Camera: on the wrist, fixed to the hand. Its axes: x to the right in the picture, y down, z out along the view.
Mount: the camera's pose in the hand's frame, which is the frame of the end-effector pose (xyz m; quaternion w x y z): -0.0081 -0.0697 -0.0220 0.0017 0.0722 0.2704 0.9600
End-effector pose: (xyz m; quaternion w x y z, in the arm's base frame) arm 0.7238 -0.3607 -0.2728 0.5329 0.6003 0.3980 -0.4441
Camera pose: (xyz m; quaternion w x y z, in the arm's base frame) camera 0.6576 -0.3309 -0.2842 0.2763 0.5417 -0.4636 0.6444
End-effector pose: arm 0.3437 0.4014 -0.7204 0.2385 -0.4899 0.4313 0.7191
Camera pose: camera 0.4113 0.4191 -0.7432 0.7712 -0.2360 -0.5875 -0.0666
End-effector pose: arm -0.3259 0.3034 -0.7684 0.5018 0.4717 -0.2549 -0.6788
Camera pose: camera -0.3365 0.3392 -0.8317 0.6874 -0.0241 -0.3666 0.6265
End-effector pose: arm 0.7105 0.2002 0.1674 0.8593 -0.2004 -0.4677 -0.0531
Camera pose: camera 0.7038 0.1270 0.1706 0.1934 -0.3729 0.4201 0.8044
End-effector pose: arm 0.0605 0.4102 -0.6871 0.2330 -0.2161 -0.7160 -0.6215
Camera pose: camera 0.0266 0.3789 -0.7444 0.8063 -0.5029 0.2244 0.2159
